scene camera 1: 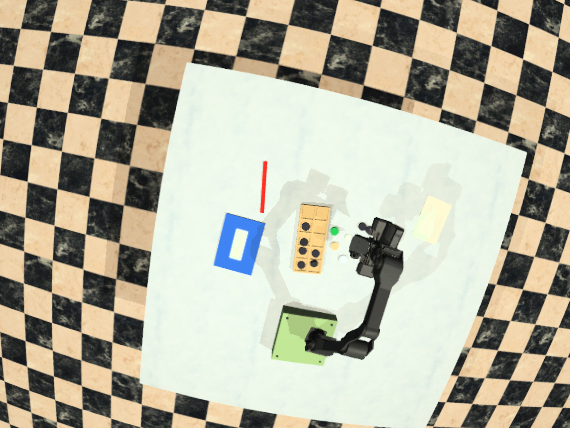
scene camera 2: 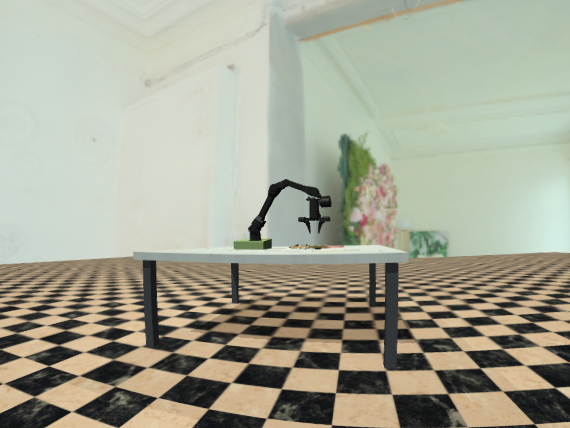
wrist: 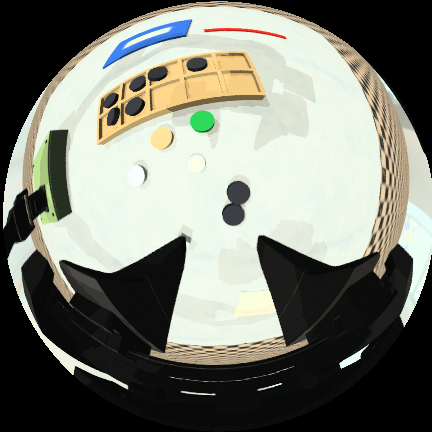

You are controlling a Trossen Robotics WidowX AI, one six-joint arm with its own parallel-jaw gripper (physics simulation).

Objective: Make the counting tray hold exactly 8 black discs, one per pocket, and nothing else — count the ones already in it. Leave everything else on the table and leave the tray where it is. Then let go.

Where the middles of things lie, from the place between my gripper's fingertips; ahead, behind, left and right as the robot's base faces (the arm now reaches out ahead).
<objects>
Right now my hand is 17 cm to the right of the tan counting tray (scene camera 1: 317, 216), 9 cm past it and 9 cm above it.
</objects>
